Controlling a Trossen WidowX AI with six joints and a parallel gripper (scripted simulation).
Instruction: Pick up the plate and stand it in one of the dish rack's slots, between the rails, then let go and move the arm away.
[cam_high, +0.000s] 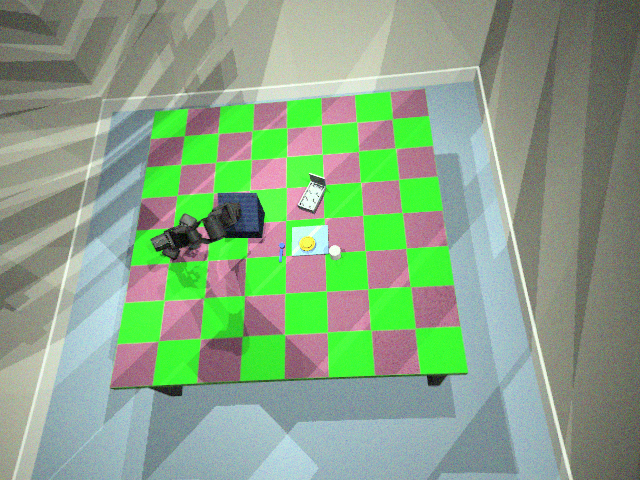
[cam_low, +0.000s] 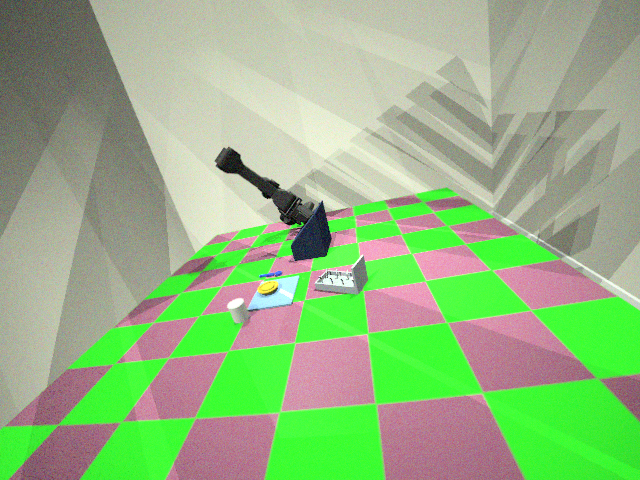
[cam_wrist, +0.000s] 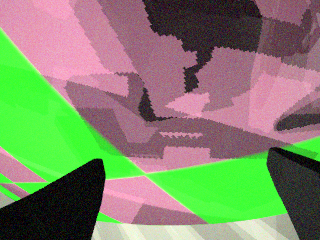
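Right now the yellow plate is 54 cm ahead of my gripper tip, 1 cm to the right of it and 1 cm below it. From my gripper tip the other things lie so: grey dish rack 54 cm ahead, 21 cm to the left; light blue mat 55 cm ahead, 1 cm to the left, 2 cm below; blue spoon 43 cm ahead, 4 cm to the right, 2 cm below.
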